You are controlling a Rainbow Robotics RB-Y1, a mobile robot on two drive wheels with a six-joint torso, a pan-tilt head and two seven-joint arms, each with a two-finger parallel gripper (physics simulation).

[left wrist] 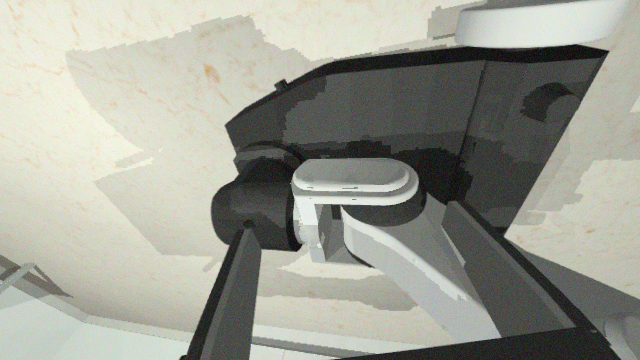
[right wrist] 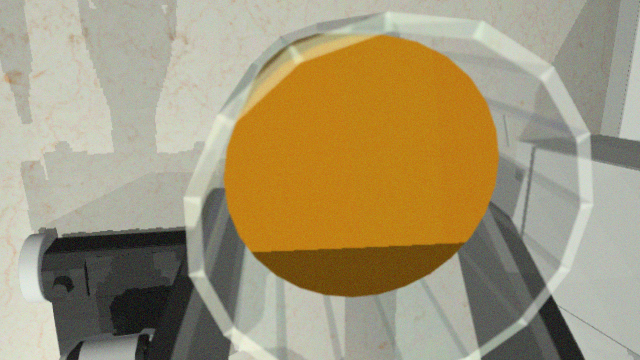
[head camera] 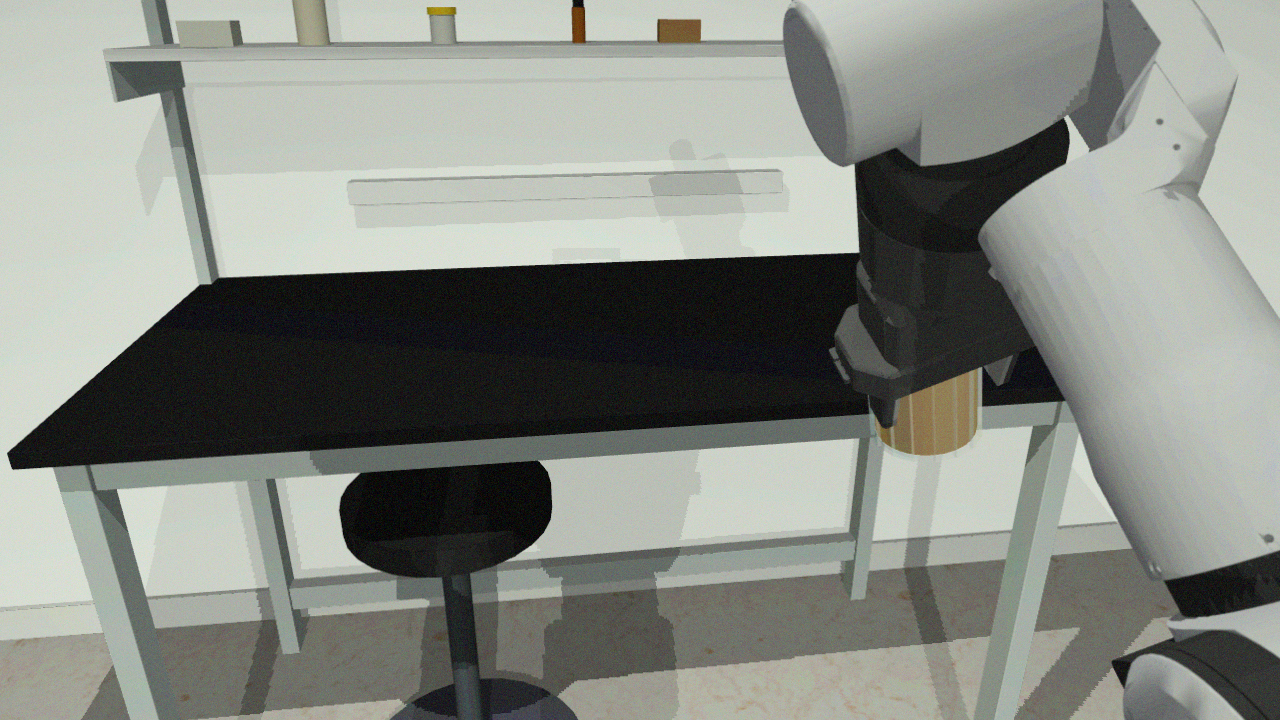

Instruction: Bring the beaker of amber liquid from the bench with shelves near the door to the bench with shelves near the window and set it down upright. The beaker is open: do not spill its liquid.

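Note:
The open glass beaker of amber liquid (head camera: 930, 428) (right wrist: 360, 145) is upright, its liquid well below the rim. My right gripper (head camera: 942, 401) (right wrist: 356, 205) is shut on it, with a finger at each side. In the head camera view the beaker overlaps the front edge of a black-topped bench (head camera: 447, 358), towards the right end; the right wrist view shows floor beneath and around it. A shelf (head camera: 537, 51) runs above the bench. No door or window shows, so I cannot tell which bench this is. My left gripper (left wrist: 349, 227) is open and empty, over the robot's own body and the floor.
A black round stool (head camera: 447, 519) stands at the bench's front, left of the beaker. The shelf bears a grey box (head camera: 208, 34), a tan bottle (head camera: 312, 22), a yellow-lidded jar (head camera: 442, 26), an amber bottle (head camera: 578, 25) and a brown box (head camera: 679, 31). A bench leg (head camera: 1029, 555) stands at the right.

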